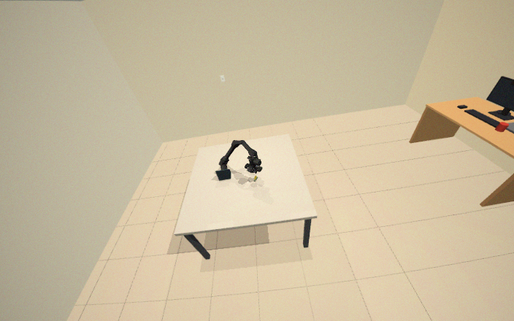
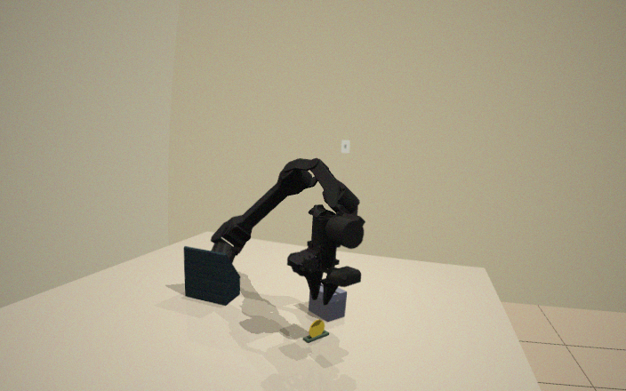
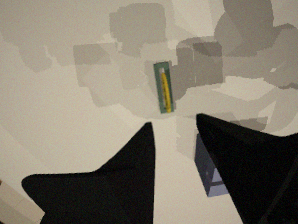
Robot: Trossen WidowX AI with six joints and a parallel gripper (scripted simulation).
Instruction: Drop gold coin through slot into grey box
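Right now my gripper tip is 7 cm above the thin gold coin.
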